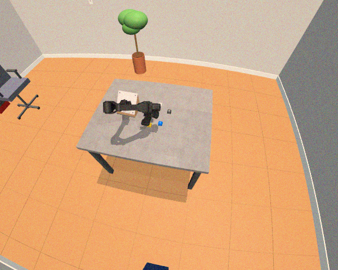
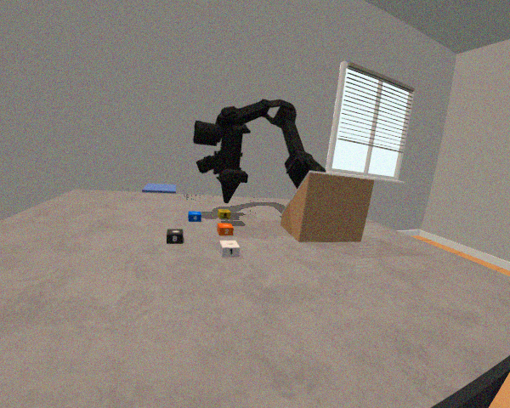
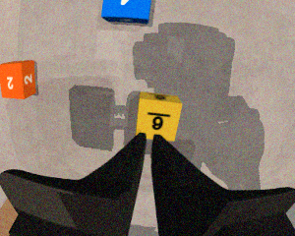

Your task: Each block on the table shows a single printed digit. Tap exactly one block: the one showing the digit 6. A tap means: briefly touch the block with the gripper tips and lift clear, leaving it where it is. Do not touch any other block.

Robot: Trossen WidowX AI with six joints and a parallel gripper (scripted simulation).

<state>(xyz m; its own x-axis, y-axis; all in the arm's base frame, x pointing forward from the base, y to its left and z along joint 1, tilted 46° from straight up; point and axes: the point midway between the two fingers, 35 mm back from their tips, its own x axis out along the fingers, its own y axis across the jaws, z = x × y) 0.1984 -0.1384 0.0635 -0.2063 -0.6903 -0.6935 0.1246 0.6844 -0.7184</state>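
Right now the yellow block is 1 cm to the right of my gripper tip and 4 cm below it. From my gripper tip the other things lie so: orange block: 4 cm ahead, 12 cm to the left, 4 cm below; black block: 16 cm ahead, 15 cm to the left, 4 cm below; blue block: 9 cm ahead, 1 cm to the left, 4 cm below.
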